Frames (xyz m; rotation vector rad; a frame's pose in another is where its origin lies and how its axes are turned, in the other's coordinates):
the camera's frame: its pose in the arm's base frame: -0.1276 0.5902 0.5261 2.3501 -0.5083 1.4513
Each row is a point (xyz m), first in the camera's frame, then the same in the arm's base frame.
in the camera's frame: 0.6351 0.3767 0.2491
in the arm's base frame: 0.1573 0.0650 1.0264
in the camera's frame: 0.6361 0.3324 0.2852
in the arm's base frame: 0.2065 0.0874 1.0078
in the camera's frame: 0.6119 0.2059 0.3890
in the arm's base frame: 0.3362 0.1547 0.9303
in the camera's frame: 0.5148 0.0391 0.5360
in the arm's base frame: 0.4880 0.2469 0.7650
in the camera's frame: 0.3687 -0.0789 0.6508
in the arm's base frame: 0.5715 0.3170 0.5738
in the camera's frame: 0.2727 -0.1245 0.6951
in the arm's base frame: 0.5873 0.3490 0.4643
